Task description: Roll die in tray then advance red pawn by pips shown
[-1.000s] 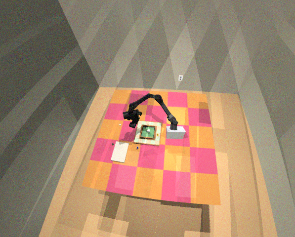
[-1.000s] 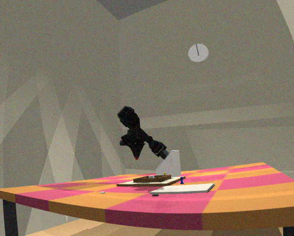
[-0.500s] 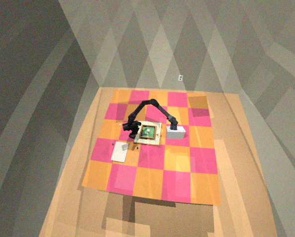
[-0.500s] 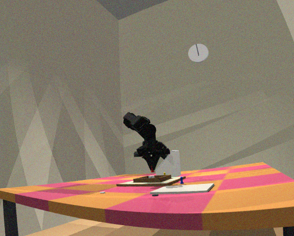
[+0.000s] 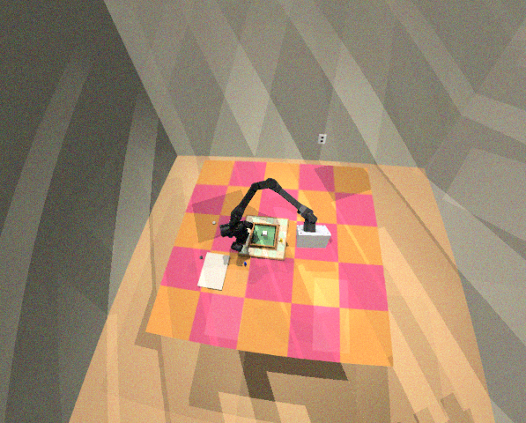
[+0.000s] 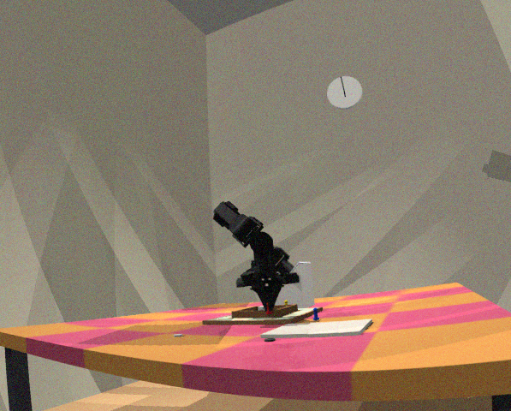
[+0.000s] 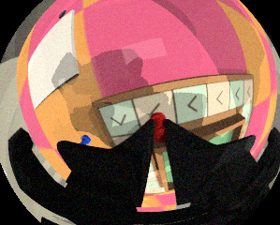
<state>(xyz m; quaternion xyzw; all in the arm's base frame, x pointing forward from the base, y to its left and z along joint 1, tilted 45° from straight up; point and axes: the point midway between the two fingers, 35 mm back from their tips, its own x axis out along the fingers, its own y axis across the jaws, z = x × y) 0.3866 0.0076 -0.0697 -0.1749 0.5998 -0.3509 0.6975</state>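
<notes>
My gripper tip is 12 cm past the white die, 7 cm to the left of it and 1 cm above it. From my gripper tip the other things lie so: yellow pawn 22 cm behind, 3 cm to the right, 1 cm below; then red pawn 1 cm above; then blue pawn 13 cm to the left, 2 cm below, 2 cm behind.
</notes>
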